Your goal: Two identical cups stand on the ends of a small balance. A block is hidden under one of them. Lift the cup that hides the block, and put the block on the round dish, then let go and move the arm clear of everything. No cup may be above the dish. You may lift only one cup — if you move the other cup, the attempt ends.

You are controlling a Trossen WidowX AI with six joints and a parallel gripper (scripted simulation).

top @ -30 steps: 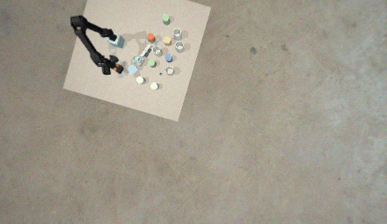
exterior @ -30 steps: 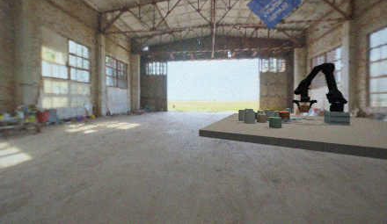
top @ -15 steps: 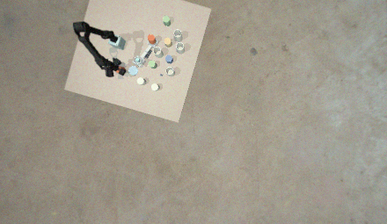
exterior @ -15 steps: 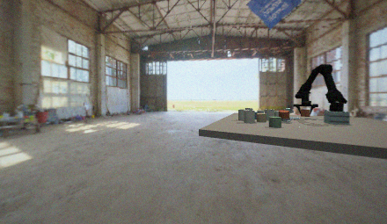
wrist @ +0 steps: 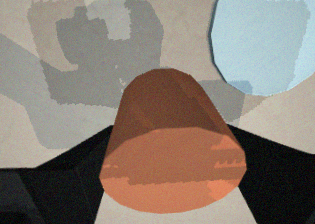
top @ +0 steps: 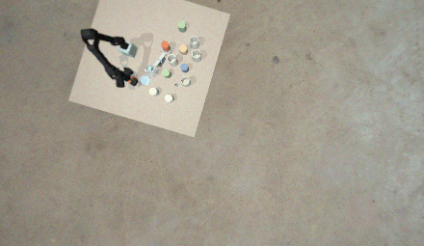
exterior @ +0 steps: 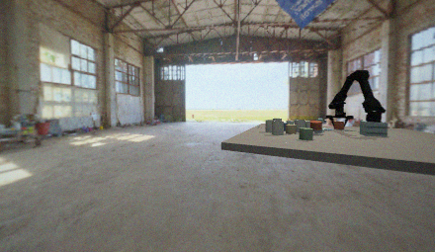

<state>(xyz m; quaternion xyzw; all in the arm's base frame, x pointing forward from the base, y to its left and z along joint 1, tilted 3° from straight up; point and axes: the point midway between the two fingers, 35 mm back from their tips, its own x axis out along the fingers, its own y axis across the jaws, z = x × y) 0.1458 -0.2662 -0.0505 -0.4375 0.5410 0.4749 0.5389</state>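
The orange cup is 20 mm to the right of my gripper tip and 10 mm above it. From my gripper tip the other things lie so: balance 280 mm to the left, 170 mm ahead, 10 mm above; pale teal block 160 mm to the left, 150 mm ahead, 60 mm above; round light-blue dish 90 mm ahead, 50 mm to the left, 20 mm below.
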